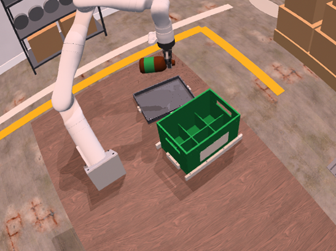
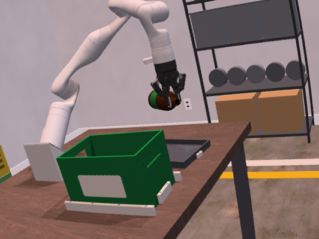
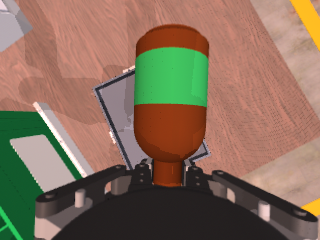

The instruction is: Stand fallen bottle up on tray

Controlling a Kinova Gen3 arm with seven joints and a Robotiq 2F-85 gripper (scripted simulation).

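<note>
Now: the bottle 40 mm behind my hand and 20 mm to the left of it. From my hand the other things lie so: green crate: 50 mm behind, 320 mm to the right, 120 mm below; dark grey tray: 60 mm behind, 20 mm to the right, 190 mm below.
</note>
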